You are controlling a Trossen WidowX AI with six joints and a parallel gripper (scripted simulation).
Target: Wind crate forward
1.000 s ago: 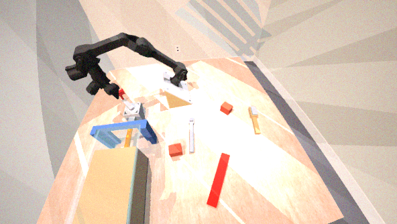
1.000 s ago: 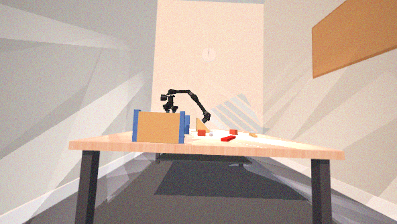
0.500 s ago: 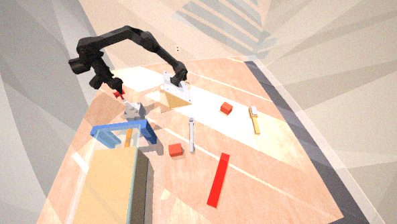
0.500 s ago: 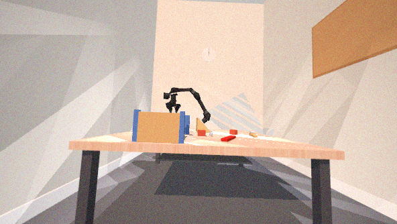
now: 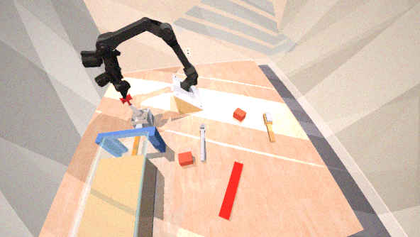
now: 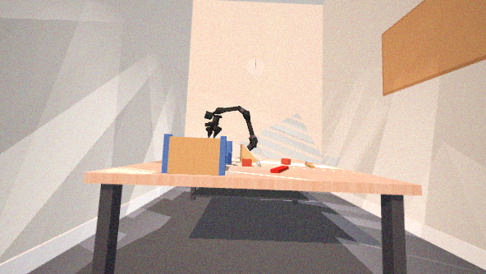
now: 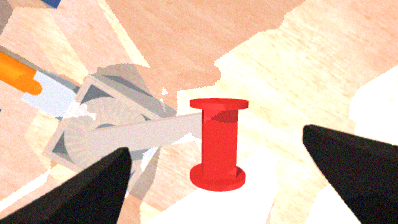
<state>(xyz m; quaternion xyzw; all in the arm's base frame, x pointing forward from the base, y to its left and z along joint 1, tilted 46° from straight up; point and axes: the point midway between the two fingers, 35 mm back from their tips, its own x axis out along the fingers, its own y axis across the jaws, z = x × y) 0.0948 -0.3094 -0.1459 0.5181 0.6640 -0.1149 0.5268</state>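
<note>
Now: the red grip 1 cm behind my gripper tip, 1 cm to the left of it and 5 cm below it. The rest, counted from my gripper tip: blue steel frame: 23 cm ahead, 6 cm to the left, 8 cm below; grey winch: 5 cm ahead, 6 cm to the left, 16 cm below; grey crank arm: 2 cm ahead, 3 cm to the left, 8 cm below.
</note>
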